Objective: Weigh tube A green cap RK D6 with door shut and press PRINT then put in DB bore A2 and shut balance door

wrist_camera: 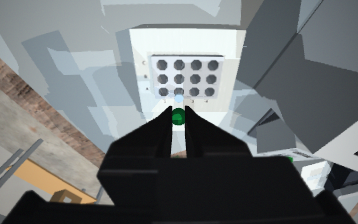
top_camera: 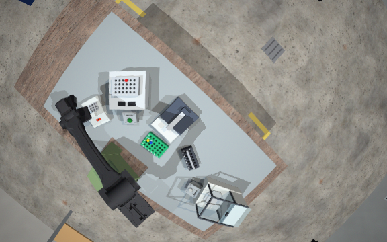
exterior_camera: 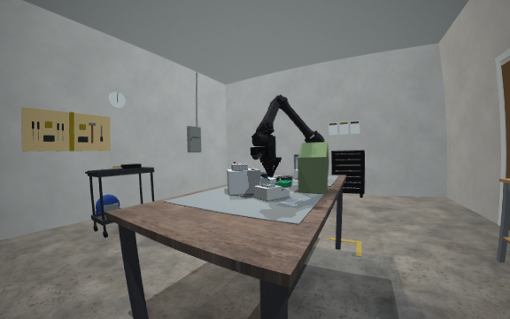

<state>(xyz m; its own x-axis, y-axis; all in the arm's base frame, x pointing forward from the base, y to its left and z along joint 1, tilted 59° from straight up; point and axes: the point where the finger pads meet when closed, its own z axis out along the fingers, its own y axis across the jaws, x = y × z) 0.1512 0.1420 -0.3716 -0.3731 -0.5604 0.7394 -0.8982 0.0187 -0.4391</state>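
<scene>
Now: the green-capped tube 2 cm below my hand. Round my hand: red-capped tube 27 cm ahead, 5 cm to the right, 4 cm above; dry block DB 1 cm to the right, 8 cm below; green tube rack RK 10 cm ahead, 38 cm to the right, 10 cm below.
</scene>
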